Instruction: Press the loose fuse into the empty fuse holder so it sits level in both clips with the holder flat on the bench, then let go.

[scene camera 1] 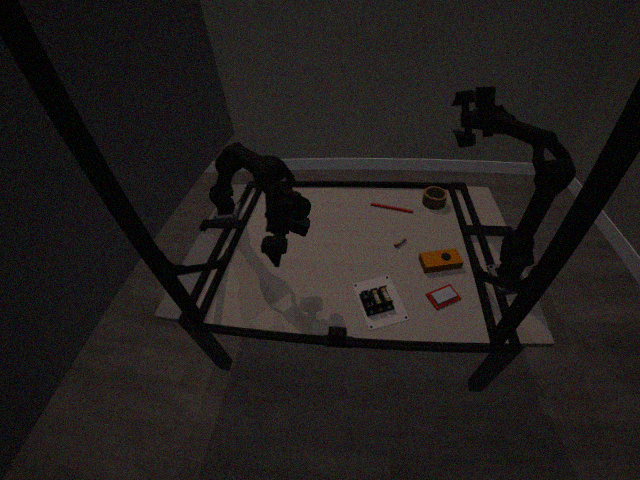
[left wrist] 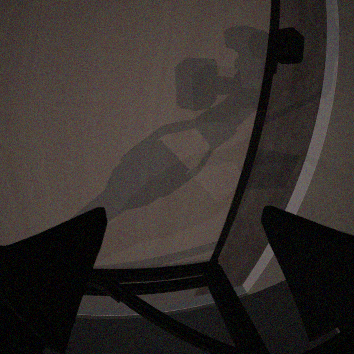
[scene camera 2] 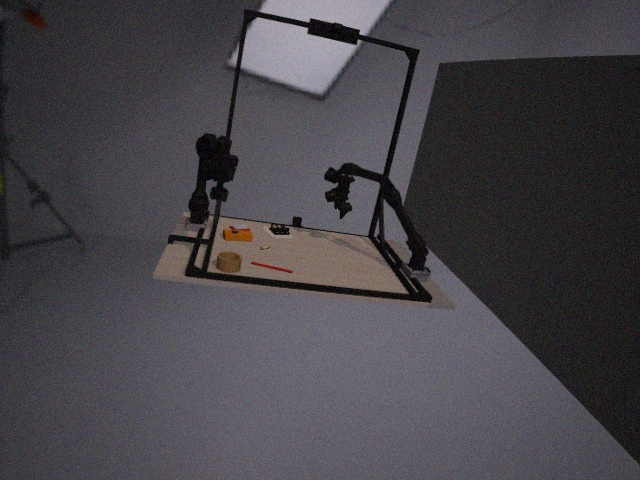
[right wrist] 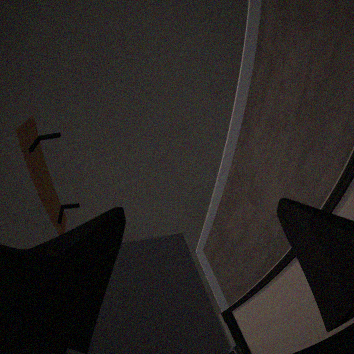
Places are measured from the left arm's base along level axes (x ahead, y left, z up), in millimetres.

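Pixels of known places: left gripper, between the fingertips: (scene camera 1: 279, 257) (left wrist: 186, 215) (scene camera 2: 338, 213); right gripper, between the fingertips: (scene camera 1: 453, 118) (scene camera 2: 227, 191) (right wrist: 203, 211); left arm's base, origin of its link: (scene camera 1: 226, 209) (scene camera 2: 415, 267); right arm's base, origin of its link: (scene camera 1: 507, 275) (scene camera 2: 196, 221).
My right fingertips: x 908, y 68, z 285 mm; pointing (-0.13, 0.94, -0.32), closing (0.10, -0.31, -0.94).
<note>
For each thing: its middle in the pictures, then the offset to it from my right fingertips. "*": a spot on its surface instead.
- loose fuse, middle of its body: (scene camera 1: 400, 242) (scene camera 2: 265, 247) 242 mm back, 294 mm right, 325 mm down
- white plate, a spot on its surface: (scene camera 1: 399, 316) * 303 mm back, 586 mm right, 331 mm down
- orange box, middle of its body: (scene camera 1: 440, 260) (scene camera 2: 237, 235) 127 mm back, 400 mm right, 316 mm down
- red-edged card, middle of its body: (scene camera 1: 443, 295) (scene camera 2: 239, 227) 156 mm back, 533 mm right, 326 mm down
- red stick, middle of its body: (scene camera 1: 391, 208) (scene camera 2: 271, 267) 232 mm back, 93 mm right, 330 mm down
- tape roll, middle of its body: (scene camera 2: 229, 262) (scene camera 1: 434, 197) 50 mm back, 74 mm right, 308 mm down
The loose fuse (scene camera 1: 400, 242) (scene camera 2: 265, 247) lies on the bench, apart from the fuse holders. The black fuse holders (scene camera 1: 376, 301) (scene camera 2: 279, 229) stand on a white plate (scene camera 1: 399, 316). Light fuses show in the middle and right ones in scene camera 1; the left one looks dark and empty. My left gripper (scene camera 1: 275, 253) (scene camera 2: 343, 209) (left wrist: 186, 215) is open and empty, above the bench to the left of the plate in scene camera 1. My right gripper (scene camera 1: 460, 117) (scene camera 2: 219, 194) (right wrist: 203, 211) is open and empty, raised high, away from the fuse.
An orange box (scene camera 1: 439, 261) (scene camera 2: 237, 235) and a red-edged card (scene camera 1: 443, 296) lie right of the plate in scene camera 1. A red stick (scene camera 1: 391, 207) (scene camera 2: 271, 267) and a tape roll (scene camera 1: 433, 204) (scene camera 2: 229, 265) lie farther back there. Black frame bars (scene camera 1: 289, 336) edge the bench.
</note>
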